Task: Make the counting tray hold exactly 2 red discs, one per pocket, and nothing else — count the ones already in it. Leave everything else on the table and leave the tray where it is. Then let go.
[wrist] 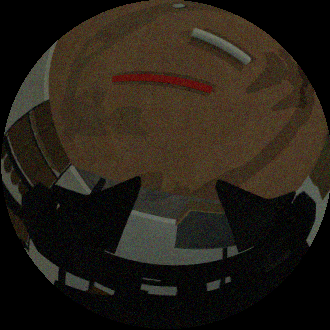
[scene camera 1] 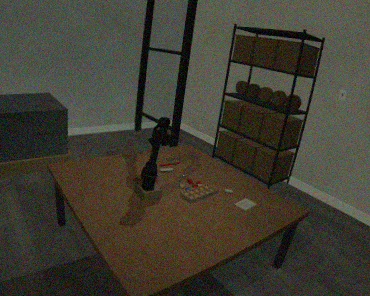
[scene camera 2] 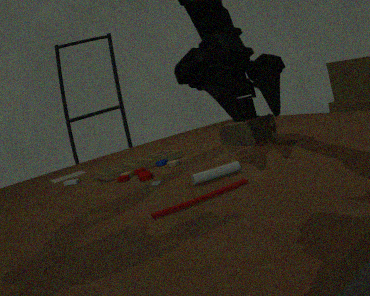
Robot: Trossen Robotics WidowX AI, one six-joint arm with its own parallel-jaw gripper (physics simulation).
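Observation:
The tan counting tray lies on the table, its pockets dim and blurred. Red discs lie in a loose group along one long side of it; two more close together show in scene camera 2. I cannot tell whether any red disc sits in a pocket. A blue disc and a beige disc are near the tray's end. My gripper is open and empty, raised above the table and away from the tray.
A white cylinder and a red stick lie near each other. A small grey disc, a small white block, a pale square and an open box are on the table.

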